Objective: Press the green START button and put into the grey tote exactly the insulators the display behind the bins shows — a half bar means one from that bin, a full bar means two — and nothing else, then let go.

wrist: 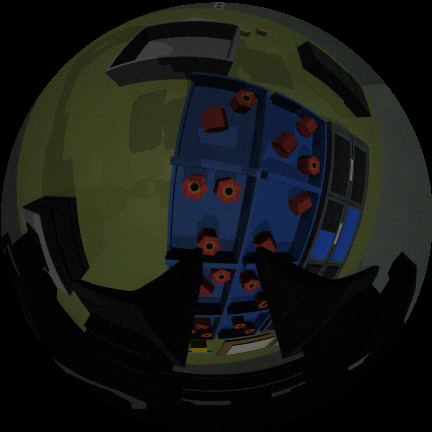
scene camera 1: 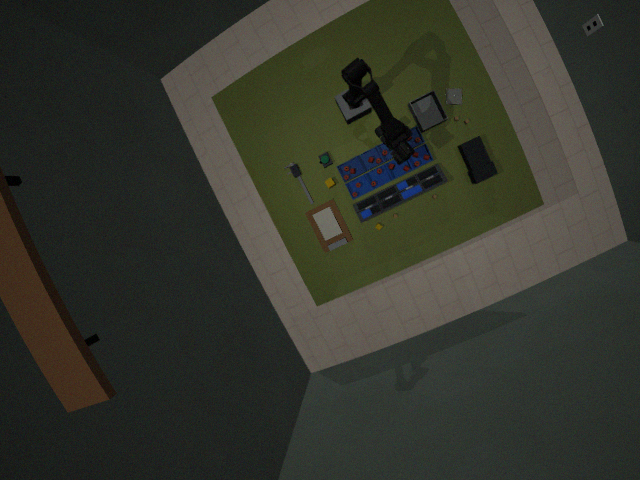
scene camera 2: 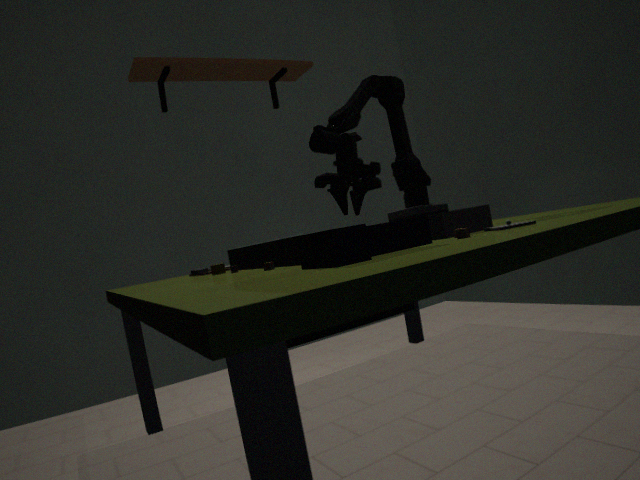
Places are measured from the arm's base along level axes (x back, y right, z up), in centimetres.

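Pixels of known places: gripper, fingertip midpoint: (wrist: pixel 229 253) (scene camera 1: pixel 391 148) (scene camera 2: pixel 351 215); arm's base, link origin: (wrist: pixel 35 246) (scene camera 1: pixel 354 101) (scene camera 2: pixel 418 207).
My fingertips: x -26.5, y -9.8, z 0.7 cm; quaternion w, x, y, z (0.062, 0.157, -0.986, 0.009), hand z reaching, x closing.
Ahead of a thing's pixels: the offset from my fingertips to its top centre. "pt": to the spot under its first point.
My gripper (scene camera 1: pixel 404 155) (scene camera 2: pixel 352 212) (wrist: pixel 229 253) is open and empty, pointing down above the blue bins (scene camera 1: pixel 361 187) (wrist: pixel 274 205). The bins stand in two rows and hold red hexagonal insulators. One insulator {dy +2.8, dx -0.1, dz -6.0 cm} (wrist: pixel 209 242) shows by the left fingertip in the wrist view, another insulator {dy +1.5, dx -7.4, dz -6.1 cm} (wrist: pixel 266 242) by the right one. The grey tote {dy -22.2, dx +12.8, dz -3.6 cm} (scene camera 1: pixel 427 114) (wrist: pixel 200 69) shows no insulator in it. The display (scene camera 1: pixel 389 197) (wrist: pixel 338 234) shows a short blue bar at its left end and, right of its middle, a short bar and a long bar. The green START button {dy +31.5, dx +5.5, dz -5.0 cm} (scene camera 1: pixel 324 159) is left of the bins.
A black box {dy -38.7, dx -15.8, dz -3.4 cm} (scene camera 1: pixel 477 160) (wrist: pixel 335 77) stands beyond the display's right end. A wood-framed panel {dy +39.9, dx -27.1, dz -7.2 cm} (scene camera 1: pixel 315 229), a long tool {pt dy +45.7, dx -4.4, dz -8.7 cm} (scene camera 1: pixel 305 187) and yellow blocks {dy +32.6, dx -6.2, dz -5.1 cm} (scene camera 1: pixel 329 182) {dy +15.5, dx -34.1, dz -6.4 cm} (scene camera 1: pixel 378 226) lie at the left. A grey plate {dy -37.3, dx +16.7, dz -7.4 cm} (scene camera 1: pixel 454 96) and small tan blocks {dy -35.1, dx +6.0, dz -7.4 cm} (scene camera 1: pixel 456 118) lie by the tote.
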